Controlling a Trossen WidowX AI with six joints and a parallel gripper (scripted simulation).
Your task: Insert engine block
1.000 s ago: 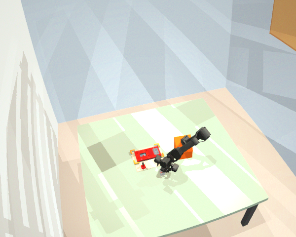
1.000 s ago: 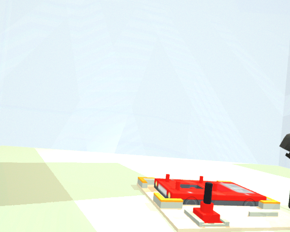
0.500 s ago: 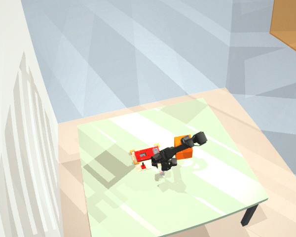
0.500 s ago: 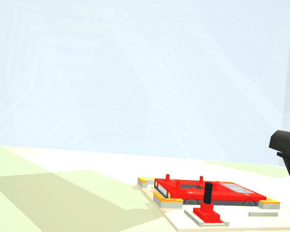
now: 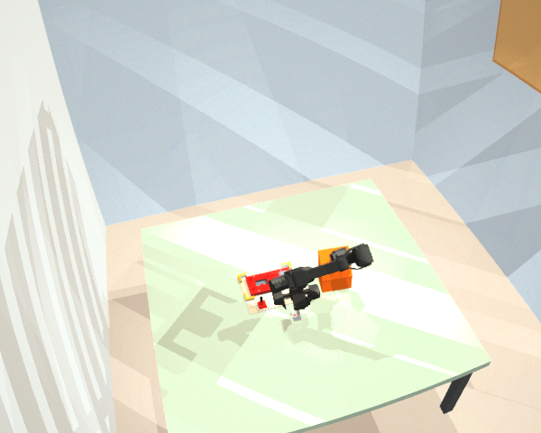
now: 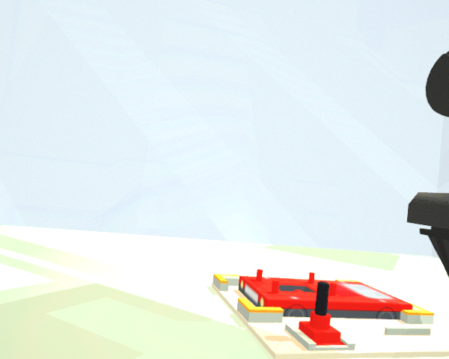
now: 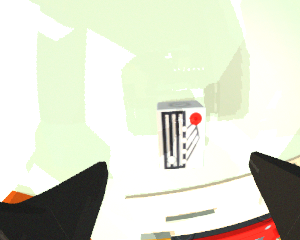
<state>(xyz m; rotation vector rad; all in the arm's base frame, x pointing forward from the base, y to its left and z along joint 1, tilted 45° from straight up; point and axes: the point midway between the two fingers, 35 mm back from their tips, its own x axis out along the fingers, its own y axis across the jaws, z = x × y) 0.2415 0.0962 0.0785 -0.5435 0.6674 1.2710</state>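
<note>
Right now the engine block is 5 cm below my gripper tip.
</note>
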